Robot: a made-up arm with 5 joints.
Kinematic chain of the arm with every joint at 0, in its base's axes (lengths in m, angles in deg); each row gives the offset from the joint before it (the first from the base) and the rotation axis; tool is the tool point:
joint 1: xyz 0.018 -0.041 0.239 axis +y
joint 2: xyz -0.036 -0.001 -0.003 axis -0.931 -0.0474 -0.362
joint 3: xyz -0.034 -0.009 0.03 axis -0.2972 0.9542 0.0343
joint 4: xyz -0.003 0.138 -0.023 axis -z
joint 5: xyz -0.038 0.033 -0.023 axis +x
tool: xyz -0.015 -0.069 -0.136
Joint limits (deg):
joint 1: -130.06..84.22
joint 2: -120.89..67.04
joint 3: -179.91..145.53
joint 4: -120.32..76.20
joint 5: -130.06..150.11
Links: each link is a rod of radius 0.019 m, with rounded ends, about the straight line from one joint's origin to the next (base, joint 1, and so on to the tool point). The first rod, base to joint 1, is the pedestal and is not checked.
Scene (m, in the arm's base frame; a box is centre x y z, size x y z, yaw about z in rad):
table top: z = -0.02
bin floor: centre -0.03 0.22 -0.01 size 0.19 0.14 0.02 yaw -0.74
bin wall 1: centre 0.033 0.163 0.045 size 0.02 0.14 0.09 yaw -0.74
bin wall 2: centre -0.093 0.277 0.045 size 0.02 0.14 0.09 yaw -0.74
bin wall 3: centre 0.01 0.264 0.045 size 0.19 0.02 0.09 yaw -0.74
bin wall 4: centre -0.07 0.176 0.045 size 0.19 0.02 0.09 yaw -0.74
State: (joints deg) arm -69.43 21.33 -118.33 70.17 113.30
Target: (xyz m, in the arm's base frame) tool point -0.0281 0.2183 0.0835
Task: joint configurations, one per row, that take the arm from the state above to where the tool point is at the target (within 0.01 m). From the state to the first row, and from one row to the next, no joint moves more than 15 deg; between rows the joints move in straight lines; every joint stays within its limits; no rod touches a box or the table.
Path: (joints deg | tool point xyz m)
1: -77.53 33.16 -109.04 73.18 124.08 | -0.1391 0.2363 0.1494
2: -85.62 45.00 -99.75 76.20 134.85 | -0.0669 0.2532 0.1537
3: -99.30 40.25 -94.78 76.20 139.94 | -0.0625 0.2427 0.1311
4: -112.97 35.49 -89.82 76.20 145.02 | -0.0498 0.2310 0.1066
5: -126.64 30.74 -84.85 76.20 150.11 | -0.0281 0.2183 0.0835

